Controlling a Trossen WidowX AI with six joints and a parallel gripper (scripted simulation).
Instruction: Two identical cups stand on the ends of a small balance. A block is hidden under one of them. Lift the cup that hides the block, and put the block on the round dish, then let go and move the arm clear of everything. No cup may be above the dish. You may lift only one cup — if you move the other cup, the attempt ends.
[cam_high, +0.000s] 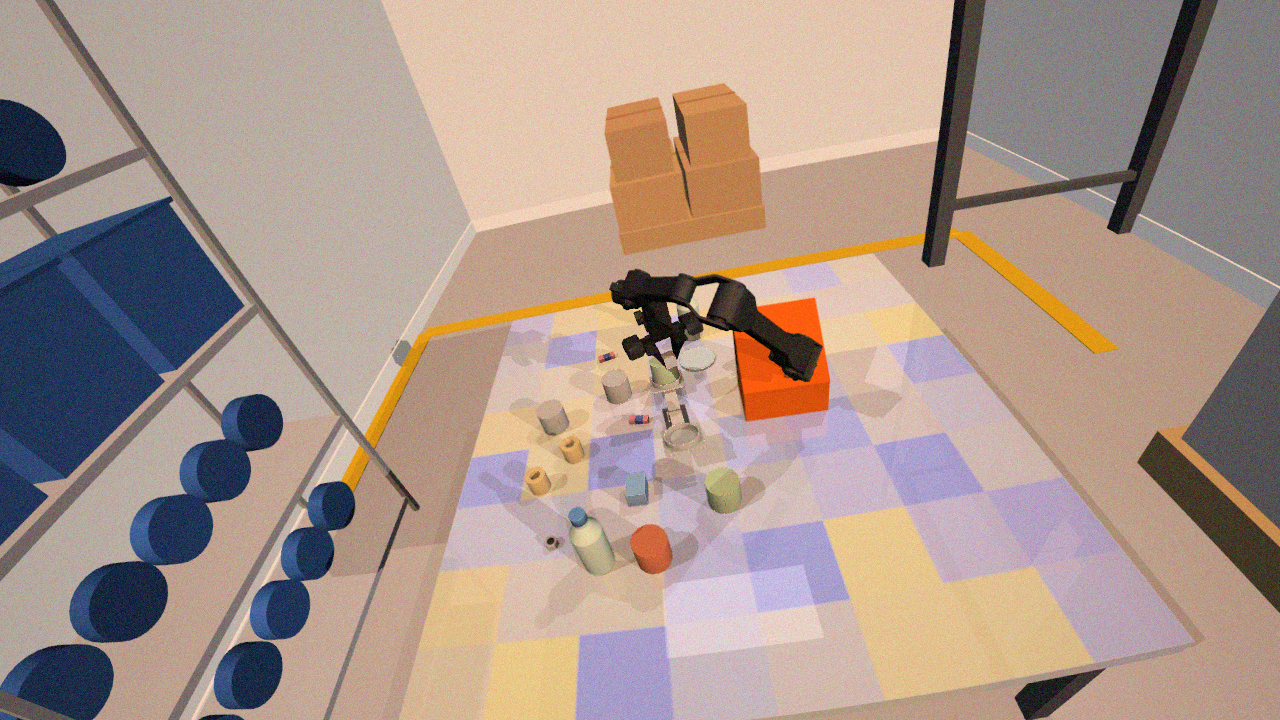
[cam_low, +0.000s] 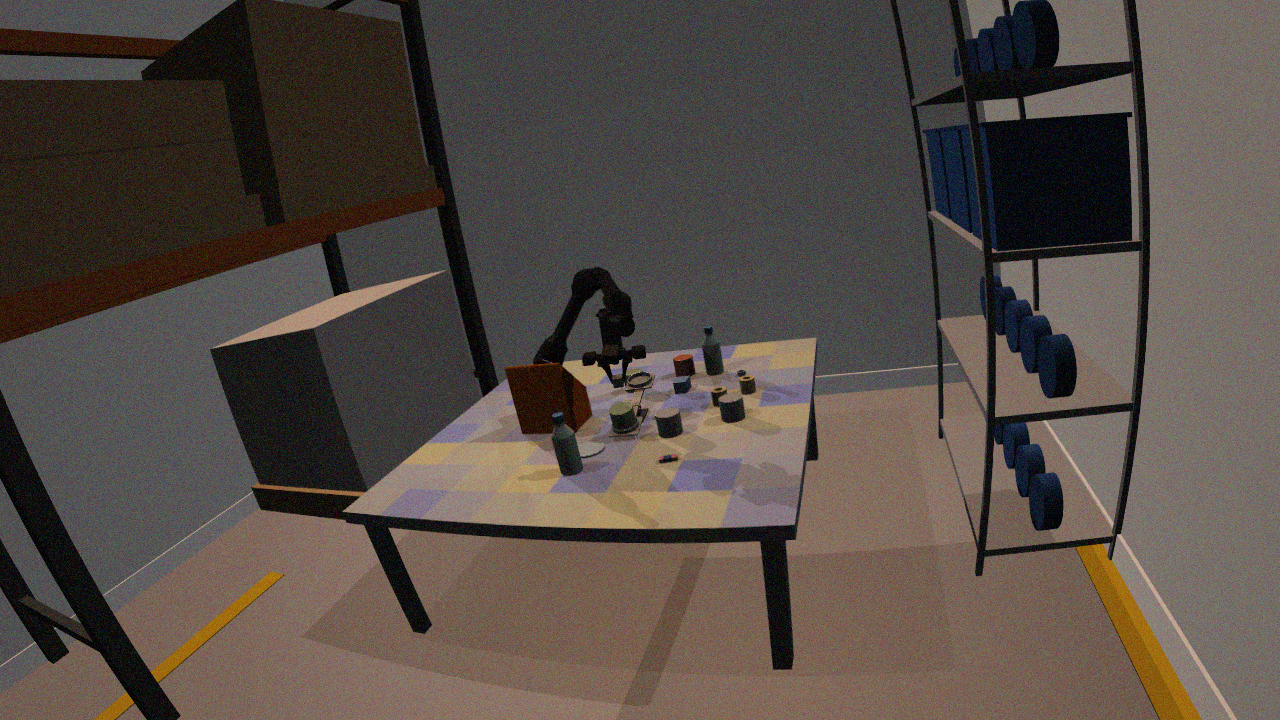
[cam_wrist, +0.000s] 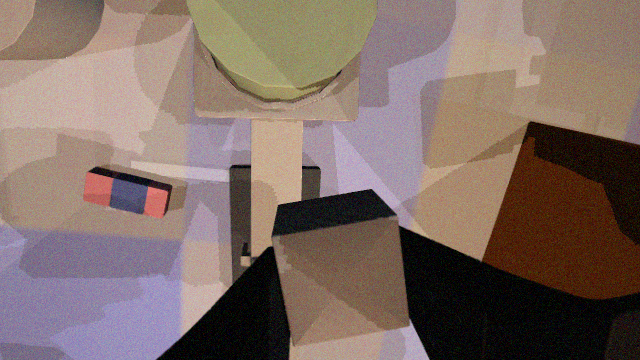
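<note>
The round dish is 17 cm to the right of my gripper tip, 14 cm below it and 6 cm behind it. Also, from my gripper tip: balance: 10 cm below, 7 cm to the left, 1 cm ahead; then red cylinder: 43 cm to the left, 10 cm below, 3 cm ahead.
</note>
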